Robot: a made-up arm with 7 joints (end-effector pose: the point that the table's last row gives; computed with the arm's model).
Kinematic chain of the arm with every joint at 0, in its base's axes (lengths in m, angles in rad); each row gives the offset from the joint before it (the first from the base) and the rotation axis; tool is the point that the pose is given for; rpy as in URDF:
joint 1: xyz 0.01 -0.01 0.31 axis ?
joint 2: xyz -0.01 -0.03 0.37 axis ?
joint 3: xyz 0 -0.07 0.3 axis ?
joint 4: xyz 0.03 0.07 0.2 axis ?
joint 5: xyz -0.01 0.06 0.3 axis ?
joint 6: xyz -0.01 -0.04 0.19 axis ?
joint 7: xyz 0 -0.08 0.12 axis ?
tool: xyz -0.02 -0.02 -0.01 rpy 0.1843 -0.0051 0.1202
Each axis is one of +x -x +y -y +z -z.
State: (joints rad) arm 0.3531 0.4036 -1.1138 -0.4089 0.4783 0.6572 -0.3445
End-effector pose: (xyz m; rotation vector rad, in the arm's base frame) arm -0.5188 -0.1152 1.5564 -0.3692 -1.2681 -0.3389
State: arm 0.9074 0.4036 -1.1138 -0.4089 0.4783 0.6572 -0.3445
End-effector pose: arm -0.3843 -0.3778 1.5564 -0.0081 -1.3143 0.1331
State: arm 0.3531 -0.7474 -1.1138 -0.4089 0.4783 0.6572 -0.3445
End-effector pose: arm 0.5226 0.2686 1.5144 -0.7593 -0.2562 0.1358
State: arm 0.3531 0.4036 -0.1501 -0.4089 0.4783 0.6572 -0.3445
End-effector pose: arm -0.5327 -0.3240 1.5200 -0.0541 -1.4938 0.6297
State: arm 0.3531 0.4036 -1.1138 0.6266 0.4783 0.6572 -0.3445
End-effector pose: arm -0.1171 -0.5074 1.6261 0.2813 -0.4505 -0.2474
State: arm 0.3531 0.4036 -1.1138 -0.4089 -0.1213 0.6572 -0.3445
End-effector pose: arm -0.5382 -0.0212 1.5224 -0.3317 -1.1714 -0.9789
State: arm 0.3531 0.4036 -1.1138 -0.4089 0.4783 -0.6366 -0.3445
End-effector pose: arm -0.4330 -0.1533 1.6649 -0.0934 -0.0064 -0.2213
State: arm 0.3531 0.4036 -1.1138 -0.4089 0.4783 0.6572 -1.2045
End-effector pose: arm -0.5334 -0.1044 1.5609 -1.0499 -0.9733 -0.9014
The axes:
joint 1: +z
joint 2: -y
joint 3: +z
joint 4: +y
joint 5: +z
joint 6: -y
joint 7: +x

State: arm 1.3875 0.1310 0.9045 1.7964 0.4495 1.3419 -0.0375
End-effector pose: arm -0.2150 0.3295 1.1706 -0.1373 0.7852 2.2874
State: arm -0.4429 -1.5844 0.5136 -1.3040 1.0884 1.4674 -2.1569
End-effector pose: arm 0.4359 -0.6156 1.0174 -0.6535 -0.8669 -1.0439
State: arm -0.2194 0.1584 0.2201 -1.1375 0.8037 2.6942 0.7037
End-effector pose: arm -0.4293 -0.0664 1.3416 -0.0742 1.5270 -1.4999
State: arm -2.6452 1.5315 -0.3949 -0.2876 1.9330 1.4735 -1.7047
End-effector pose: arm 0.8620 0.5525 0.7775 3.0600 0.2566 -0.3025
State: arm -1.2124 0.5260 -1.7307 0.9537 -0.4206 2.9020 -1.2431
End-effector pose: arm -0.4823 0.2573 1.3362 1.5400 -0.8039 1.4698
